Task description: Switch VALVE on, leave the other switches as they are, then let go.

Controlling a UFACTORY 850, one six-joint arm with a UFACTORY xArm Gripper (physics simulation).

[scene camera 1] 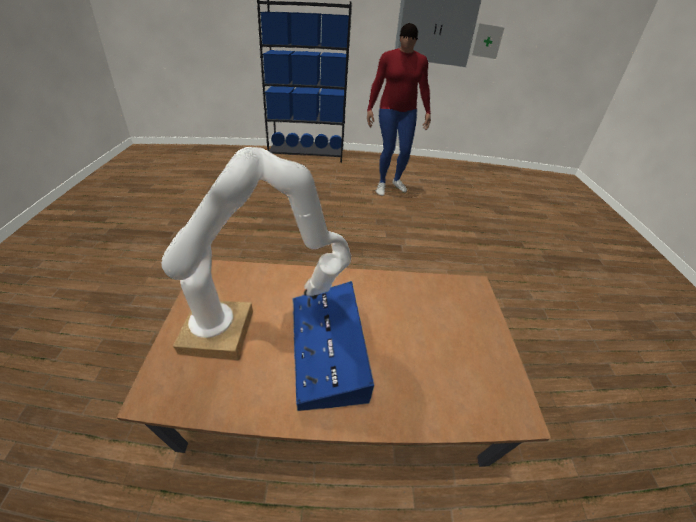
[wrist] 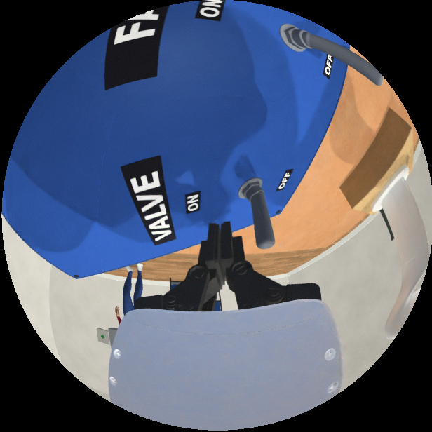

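Note:
The blue switch panel (scene camera 1: 349, 342) (wrist: 200, 120) stands on the table. The VALVE lever (scene camera 1: 308, 302) (wrist: 261, 215) is a grey rod at the panel's far end. In the wrist view its tip shows a little to the OFF side of its base; its exact tilt is hard to tell. The ON label (wrist: 193, 202) and OFF label (wrist: 285, 180) lie on either side. My gripper (scene camera 1: 310, 293) (wrist: 222, 236) is shut and empty, on the ON side of the VALVE lever, with a small gap seen between them. The neighbouring FAN lever (wrist: 340, 50) leans toward its OFF label (wrist: 328, 66).
Two more levers (scene camera 1: 309, 351) (scene camera 1: 311, 379) stand along the panel toward the near edge of the table (scene camera 1: 438, 359). The arm's wooden base block (scene camera 1: 209, 349) (wrist: 375, 160) is left of the panel. A person (scene camera 1: 405, 84) stands on the floor beyond the table, beside a shelf rack (scene camera 1: 261, 78).

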